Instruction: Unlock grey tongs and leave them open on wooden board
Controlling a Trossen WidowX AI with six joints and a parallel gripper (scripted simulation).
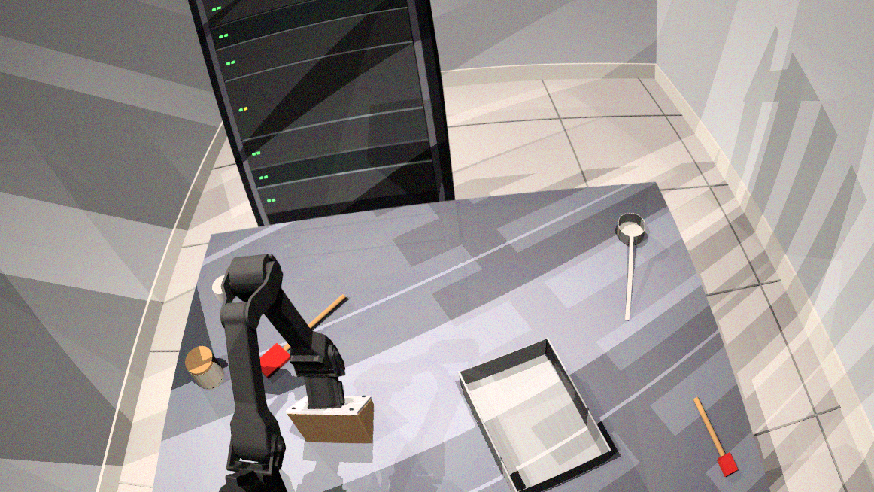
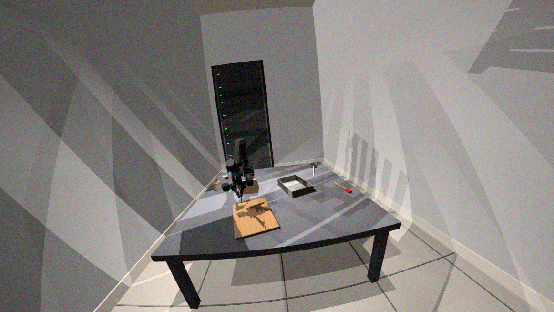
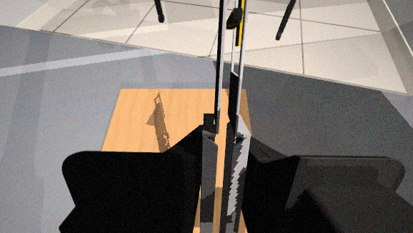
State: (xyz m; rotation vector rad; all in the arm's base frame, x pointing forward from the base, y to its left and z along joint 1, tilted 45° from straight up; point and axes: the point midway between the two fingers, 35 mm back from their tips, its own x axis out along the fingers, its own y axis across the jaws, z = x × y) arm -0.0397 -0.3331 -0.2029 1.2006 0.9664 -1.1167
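Right now my gripper tip is 160 mm above the wooden board, 50 mm short of it and 30 mm to the right of it. Round my gripper tip: roasting tin (400 mm ahead, 340 mm to the left, 140 mm below); then tan-topped can (560 mm to the left, 300 mm behind, 130 mm below); then white cylinder (830 mm to the left, 280 mm behind, 150 mm below).
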